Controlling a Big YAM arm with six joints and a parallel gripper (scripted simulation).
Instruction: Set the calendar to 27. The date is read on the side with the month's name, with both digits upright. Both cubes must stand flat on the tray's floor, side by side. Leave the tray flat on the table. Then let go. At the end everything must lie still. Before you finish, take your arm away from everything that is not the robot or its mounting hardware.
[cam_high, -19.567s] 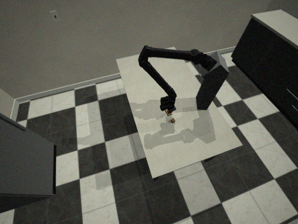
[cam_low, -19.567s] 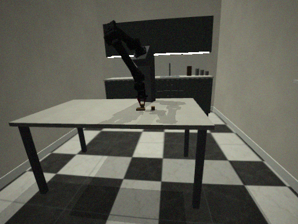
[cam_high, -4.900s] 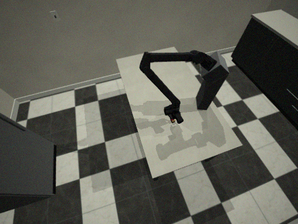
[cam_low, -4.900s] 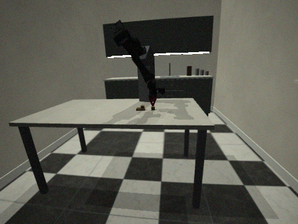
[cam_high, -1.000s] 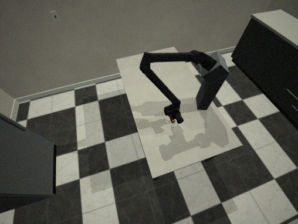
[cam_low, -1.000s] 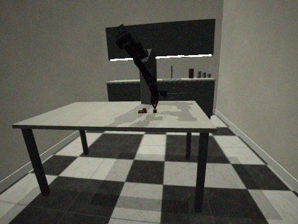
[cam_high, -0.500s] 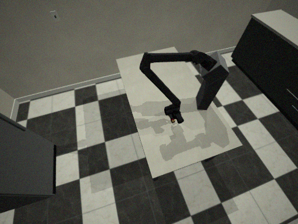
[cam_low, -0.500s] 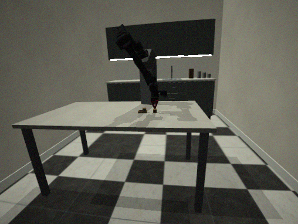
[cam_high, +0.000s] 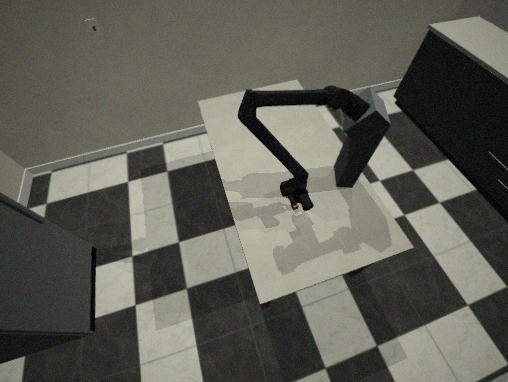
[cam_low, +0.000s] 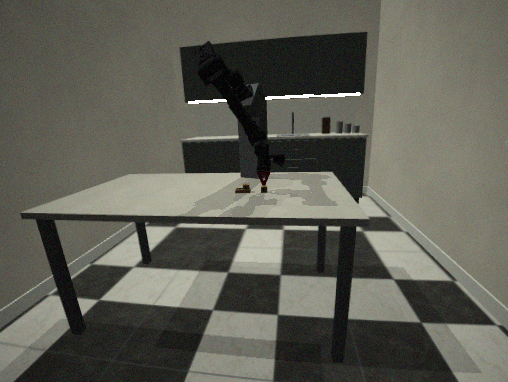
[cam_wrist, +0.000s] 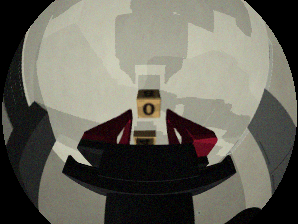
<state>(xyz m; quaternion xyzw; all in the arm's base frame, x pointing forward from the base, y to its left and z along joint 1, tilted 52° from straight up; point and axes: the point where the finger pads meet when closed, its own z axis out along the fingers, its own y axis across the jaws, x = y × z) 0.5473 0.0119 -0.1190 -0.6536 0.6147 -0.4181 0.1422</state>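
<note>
My gripper is now 30 mm past the wooden tray, 110 mm to the left of it and 40 mm above it.
</note>
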